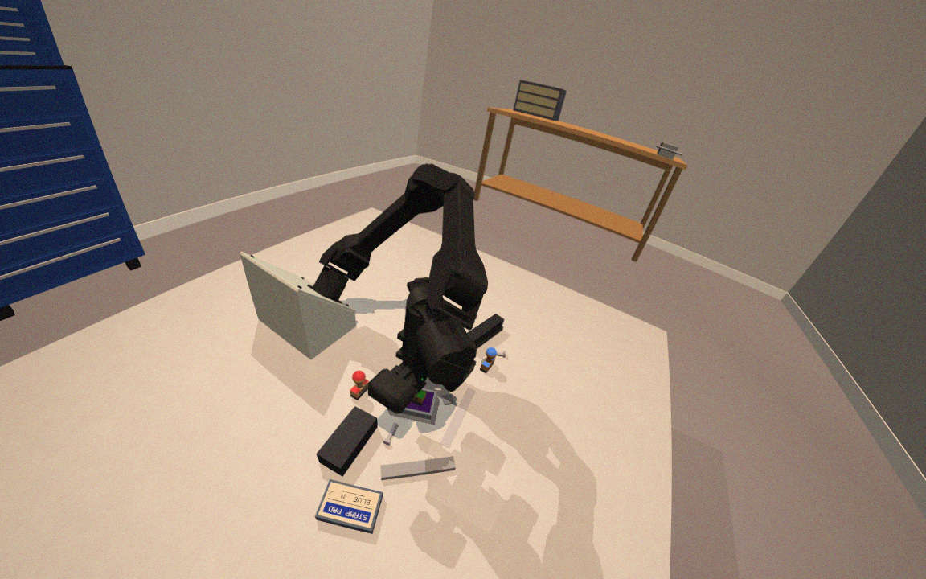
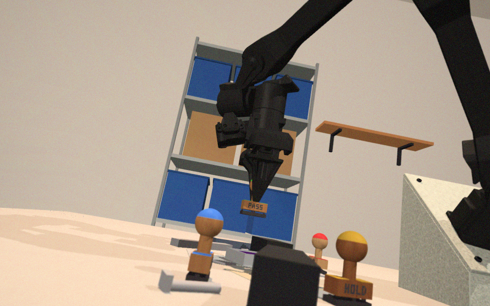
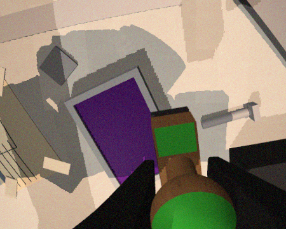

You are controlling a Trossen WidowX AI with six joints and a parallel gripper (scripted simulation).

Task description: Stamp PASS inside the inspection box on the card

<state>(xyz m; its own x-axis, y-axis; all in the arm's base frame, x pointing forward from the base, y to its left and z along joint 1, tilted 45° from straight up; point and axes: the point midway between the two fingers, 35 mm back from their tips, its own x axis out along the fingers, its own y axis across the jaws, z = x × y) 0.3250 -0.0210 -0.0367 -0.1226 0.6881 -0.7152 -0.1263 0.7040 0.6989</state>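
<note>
Right now my gripper tip is 90 mm above the purple ink pad, 30 mm to the right of it and 20 mm past it. The rest, counted from my gripper tip: red-topped stamp (120 mm behind, 70 mm below, 30 mm to the right); inspection card (140 mm to the left, 90 mm below, 40 mm behind); long grey bar (90 mm below, 80 mm ahead, 70 mm to the right).
</note>
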